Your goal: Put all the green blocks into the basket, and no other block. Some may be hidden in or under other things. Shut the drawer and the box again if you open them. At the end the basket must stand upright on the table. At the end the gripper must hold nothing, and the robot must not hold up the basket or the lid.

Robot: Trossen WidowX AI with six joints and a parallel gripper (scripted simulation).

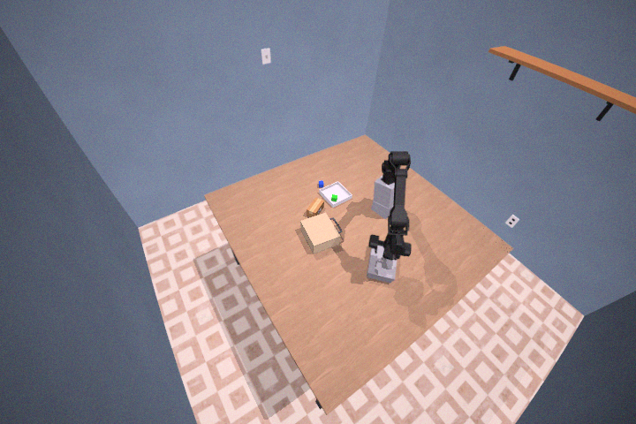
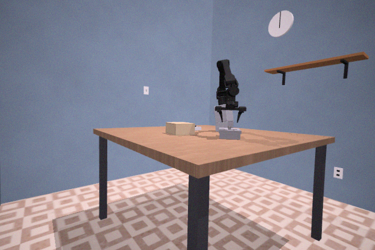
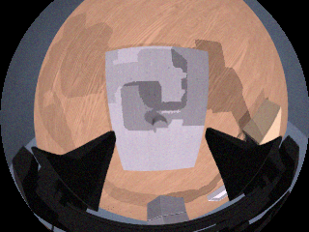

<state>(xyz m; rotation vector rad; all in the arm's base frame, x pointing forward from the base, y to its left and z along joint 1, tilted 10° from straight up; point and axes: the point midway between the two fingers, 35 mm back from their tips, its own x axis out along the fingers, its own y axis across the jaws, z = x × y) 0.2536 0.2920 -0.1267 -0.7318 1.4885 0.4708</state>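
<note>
Now: the grey lidded box 80 mm below my hand. From my hand the other things lie so: small wooden container: 110 mm ahead, 470 mm to the right, 90 mm below; drawer: 160 mm ahead, 300 mm to the right, 90 mm below; tan drawer cabinet: 190 mm ahead, 300 mm to the right, 90 mm below.
</note>
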